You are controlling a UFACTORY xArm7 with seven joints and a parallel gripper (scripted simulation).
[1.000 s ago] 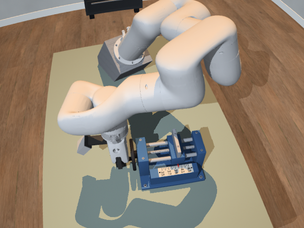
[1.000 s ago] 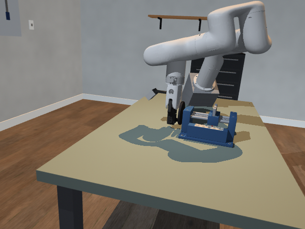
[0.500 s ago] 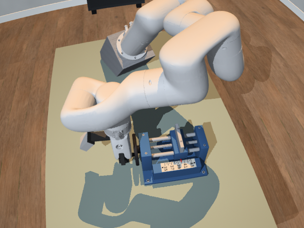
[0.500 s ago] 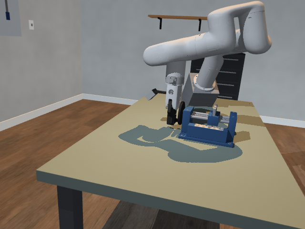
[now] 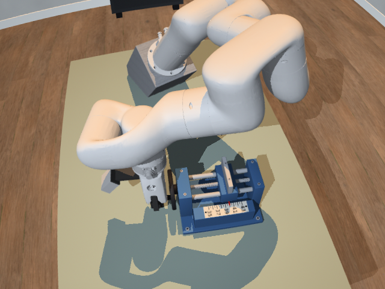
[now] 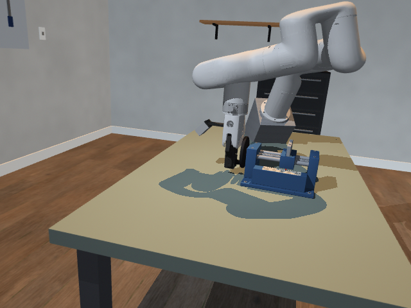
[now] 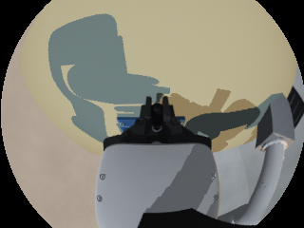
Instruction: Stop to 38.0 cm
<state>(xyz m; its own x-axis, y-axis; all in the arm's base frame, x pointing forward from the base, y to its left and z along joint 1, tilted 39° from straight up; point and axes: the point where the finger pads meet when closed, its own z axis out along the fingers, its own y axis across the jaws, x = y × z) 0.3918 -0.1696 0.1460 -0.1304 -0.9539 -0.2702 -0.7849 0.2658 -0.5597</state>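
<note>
Now: hand 20 mm to the right of the handwheel and 10 mm below it. The rest, counted from my hand: stop plate (170 mm to the left, 50 mm above, 40 mm ahead).
</note>
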